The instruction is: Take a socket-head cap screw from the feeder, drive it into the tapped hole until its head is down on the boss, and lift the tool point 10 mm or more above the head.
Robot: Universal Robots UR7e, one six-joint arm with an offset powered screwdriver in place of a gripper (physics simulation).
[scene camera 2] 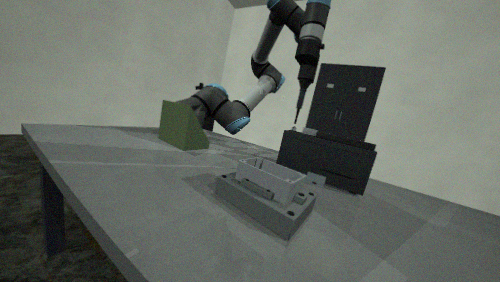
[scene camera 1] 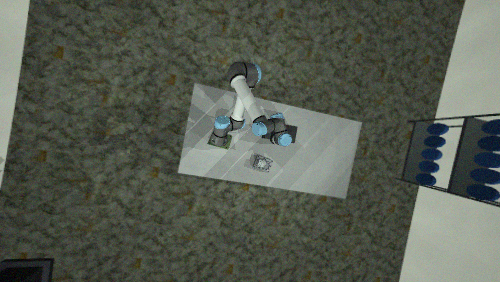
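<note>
The black feeder (scene camera 2: pixel 325 161) (scene camera 1: pixel 293 131) stands on the table, with a taller dark panel behind it. A small pale thing (scene camera 2: pixel 294 128), perhaps a screw head, shows at the left end of its top. My screwdriver (scene camera 2: pixel 295 123) points down, slightly tilted, with its thin tip very close above that small thing; whether they touch or a screw is on the tip is too small to tell. In scene camera 1 the wrist hides the tool. A light grey open housing (scene camera 2: pixel 270 177) (scene camera 1: pixel 261 163) sits in a grey fixture block (scene camera 2: pixel 255 209). Its tapped hole cannot be made out.
A green wedge-shaped block (scene camera 2: pixel 175 125) stands at the arm's base, left of the feeder. A small light plate (scene camera 2: pixel 316 179) stands between the fixture and feeder. In scene camera 1 a rack with blue discs (scene camera 1: pixel 432 154) is at the far right, off the table (scene camera 1: pixel 320 170).
</note>
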